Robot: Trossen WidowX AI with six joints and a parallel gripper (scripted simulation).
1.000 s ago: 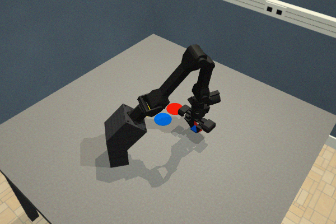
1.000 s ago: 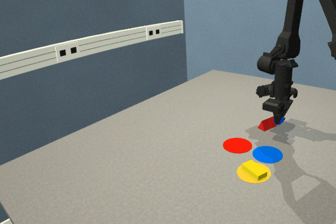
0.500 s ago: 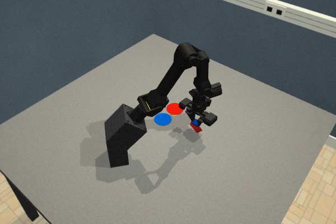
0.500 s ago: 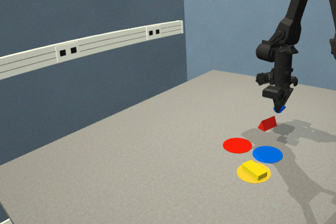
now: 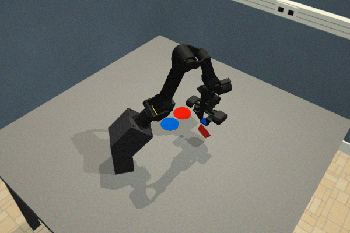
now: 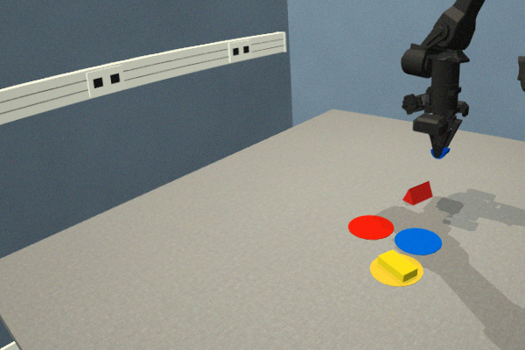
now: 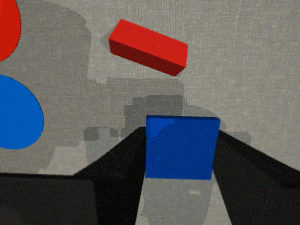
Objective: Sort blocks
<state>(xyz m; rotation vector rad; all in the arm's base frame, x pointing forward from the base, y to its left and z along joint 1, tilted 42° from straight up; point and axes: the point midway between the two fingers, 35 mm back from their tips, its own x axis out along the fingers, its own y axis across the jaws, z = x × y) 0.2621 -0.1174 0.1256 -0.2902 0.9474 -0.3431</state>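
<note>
My hand is 180 mm to the right of the blue circle, 140 mm above it and 10 mm past it. Also, from my hand: red block: 130 mm below, 40 mm ahead, 10 mm to the left; then red circle: 170 mm to the left, 140 mm below, 90 mm ahead; then blue block: 30 mm below.
</note>
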